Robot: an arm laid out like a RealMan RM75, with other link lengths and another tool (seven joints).
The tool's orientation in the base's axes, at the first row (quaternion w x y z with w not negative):
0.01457, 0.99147, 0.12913, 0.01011
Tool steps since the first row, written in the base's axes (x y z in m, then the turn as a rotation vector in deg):
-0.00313, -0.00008, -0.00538, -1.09, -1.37, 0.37
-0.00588, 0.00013, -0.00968, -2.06, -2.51, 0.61
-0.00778, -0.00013, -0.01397, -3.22, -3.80, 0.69
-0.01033, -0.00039, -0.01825, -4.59, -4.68, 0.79
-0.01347, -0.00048, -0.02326, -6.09, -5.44, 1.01
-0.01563, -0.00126, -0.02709, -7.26, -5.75, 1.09
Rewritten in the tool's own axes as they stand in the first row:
-0.00313, -0.00089, 0.00530, -1.40, 1.06, -0.36
-0.00581, -0.00193, 0.00953, -2.62, 1.92, -0.59
-0.00778, -0.00230, 0.01378, -4.07, 2.87, -0.67
-0.01038, -0.00284, 0.01800, -5.62, 3.37, -0.78
-0.01352, -0.00371, 0.02294, -7.26, 3.73, -1.01
-0.01587, -0.00363, 0.02673, -8.47, 3.73, -1.11

